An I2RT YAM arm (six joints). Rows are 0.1 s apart.
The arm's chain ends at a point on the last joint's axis. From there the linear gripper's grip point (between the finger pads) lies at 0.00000 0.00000 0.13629 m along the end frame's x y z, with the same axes.
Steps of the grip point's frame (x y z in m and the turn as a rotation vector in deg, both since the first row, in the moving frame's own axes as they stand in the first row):
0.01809, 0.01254, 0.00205, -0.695, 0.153, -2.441
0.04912, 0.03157, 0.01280, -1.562, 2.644, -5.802
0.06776, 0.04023, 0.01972, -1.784, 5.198, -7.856
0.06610, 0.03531, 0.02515, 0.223, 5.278, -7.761
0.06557, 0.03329, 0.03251, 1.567, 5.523, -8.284
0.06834, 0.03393, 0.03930, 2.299, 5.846, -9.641
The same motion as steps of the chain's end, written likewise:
0.01769, 0.01090, 0.00206, -0.695, 0.153, -2.441
0.04266, 0.02818, 0.01300, -1.562, 2.644, -5.802
0.05516, 0.03685, 0.02035, -1.784, 5.198, -7.856
0.05364, 0.03669, 0.02573, 0.223, 5.278, -7.761
0.05277, 0.03795, 0.03319, 1.567, 5.523, -8.284
0.05499, 0.04053, 0.04012, 2.299, 5.846, -9.641

